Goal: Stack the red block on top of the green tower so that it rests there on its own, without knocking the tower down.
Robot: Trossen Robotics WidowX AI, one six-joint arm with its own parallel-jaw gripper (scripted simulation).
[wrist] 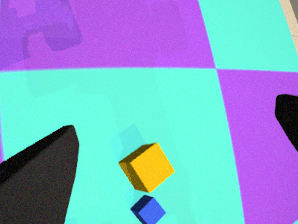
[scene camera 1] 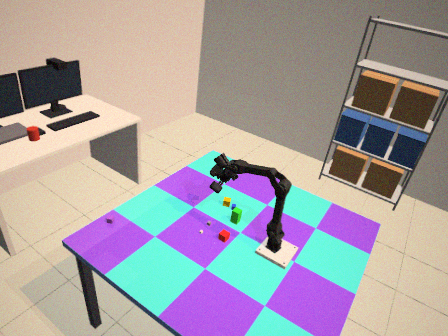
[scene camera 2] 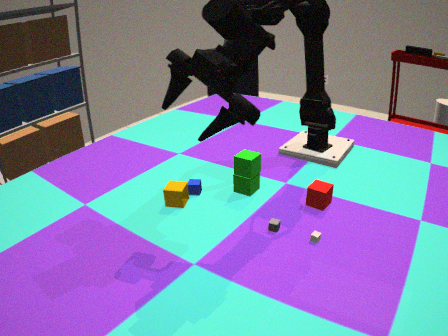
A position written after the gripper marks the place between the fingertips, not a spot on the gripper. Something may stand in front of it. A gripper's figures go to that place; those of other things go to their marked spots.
Labels:
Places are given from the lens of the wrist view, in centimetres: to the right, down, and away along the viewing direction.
gripper (wrist: 179, 119): 1, 0, 10
yellow cube (wrist: 146, 168): 0, 6, 25

